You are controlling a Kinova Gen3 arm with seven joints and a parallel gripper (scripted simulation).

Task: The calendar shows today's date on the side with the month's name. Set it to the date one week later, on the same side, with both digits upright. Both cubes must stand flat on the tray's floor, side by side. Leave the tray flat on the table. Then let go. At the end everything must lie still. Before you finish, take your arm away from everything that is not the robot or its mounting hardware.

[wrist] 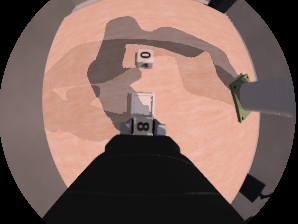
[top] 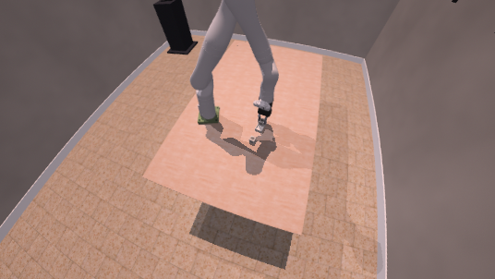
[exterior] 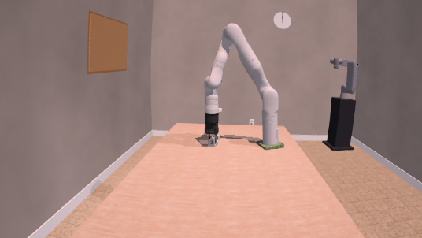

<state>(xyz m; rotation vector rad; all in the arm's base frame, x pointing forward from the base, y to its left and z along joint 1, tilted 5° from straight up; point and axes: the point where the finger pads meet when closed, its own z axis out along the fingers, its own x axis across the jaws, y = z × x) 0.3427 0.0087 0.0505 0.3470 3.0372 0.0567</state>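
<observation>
Right now my hand is 3 cm above the tray and 2 cm to the left of it.
</observation>
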